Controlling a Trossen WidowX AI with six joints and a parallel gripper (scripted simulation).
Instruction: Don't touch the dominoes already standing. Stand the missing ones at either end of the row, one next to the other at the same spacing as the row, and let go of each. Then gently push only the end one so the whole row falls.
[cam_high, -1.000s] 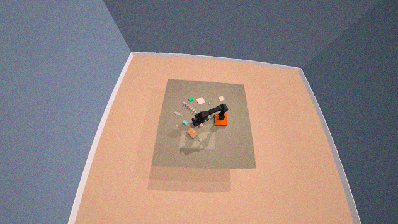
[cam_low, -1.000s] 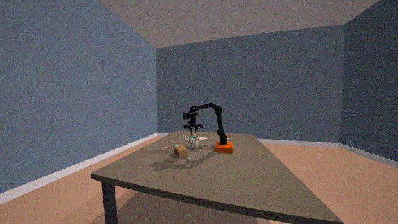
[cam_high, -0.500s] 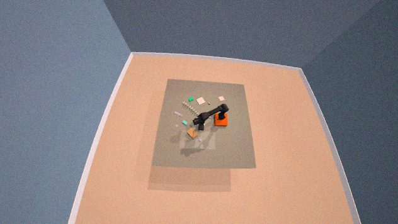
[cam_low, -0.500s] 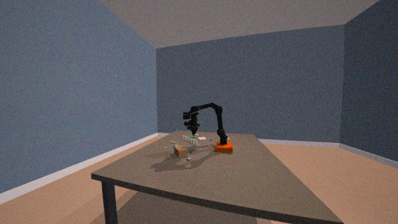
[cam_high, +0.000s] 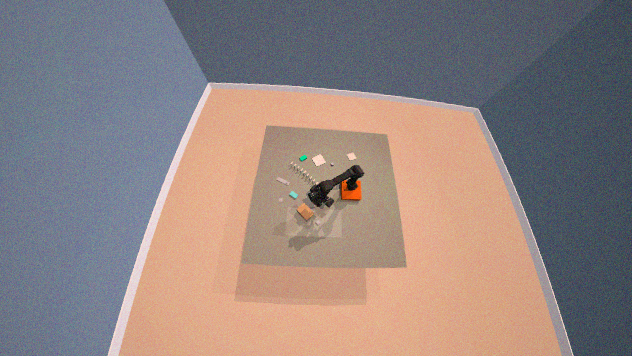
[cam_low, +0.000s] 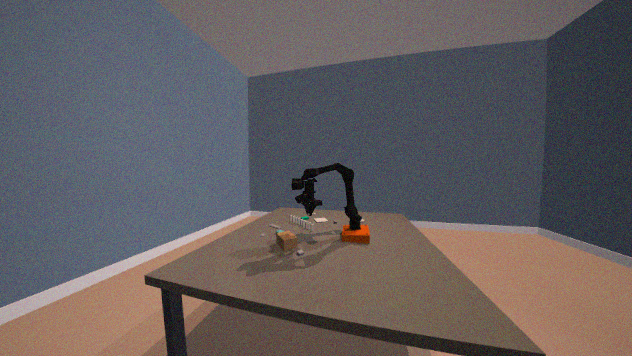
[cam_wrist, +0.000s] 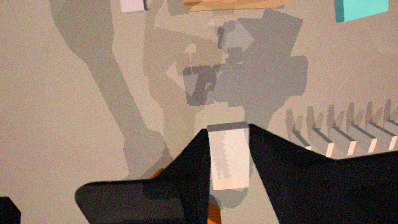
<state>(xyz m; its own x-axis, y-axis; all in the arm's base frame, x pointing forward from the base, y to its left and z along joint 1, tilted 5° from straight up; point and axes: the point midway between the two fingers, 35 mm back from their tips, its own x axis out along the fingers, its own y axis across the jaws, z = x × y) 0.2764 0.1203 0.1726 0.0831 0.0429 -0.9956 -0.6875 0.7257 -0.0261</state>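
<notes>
Right now my gripper tip is 13 cm above the tan box, 12 cm short of it and 7 cm to the right of it. Also, from my gripper tip: white flat block (42 cm to the right, 16 cm below, 3 cm behind); then teal block (21 cm ahead, 15 cm below, 9 cm to the right); then pale flat bar (30 cm ahead, 23 cm to the right, 16 cm below).
</notes>
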